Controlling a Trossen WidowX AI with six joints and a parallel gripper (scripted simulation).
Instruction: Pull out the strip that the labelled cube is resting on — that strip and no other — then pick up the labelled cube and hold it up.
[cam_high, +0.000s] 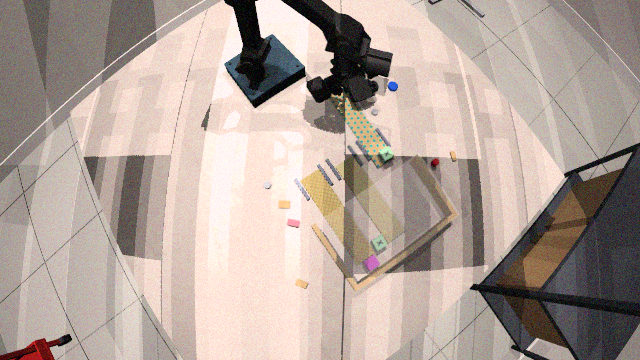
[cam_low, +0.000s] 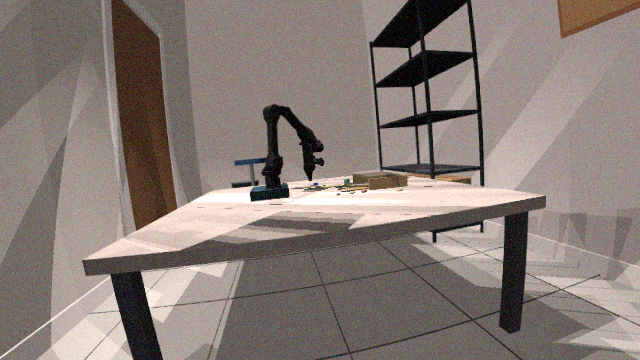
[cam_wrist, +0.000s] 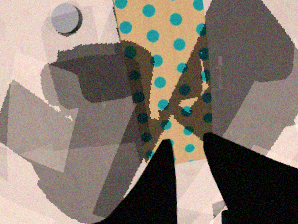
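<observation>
My gripper tip is 90 mm short of the dotted strip and 40 mm above it. Also, from my gripper tip: blue ball (160 mm to the left, 40 mm below, 40 mm ahead); red peg (290 mm ahead, 110 mm to the left, 30 mm below); tan chip (310 mm ahead, 180 mm to the left, 40 mm below).
</observation>
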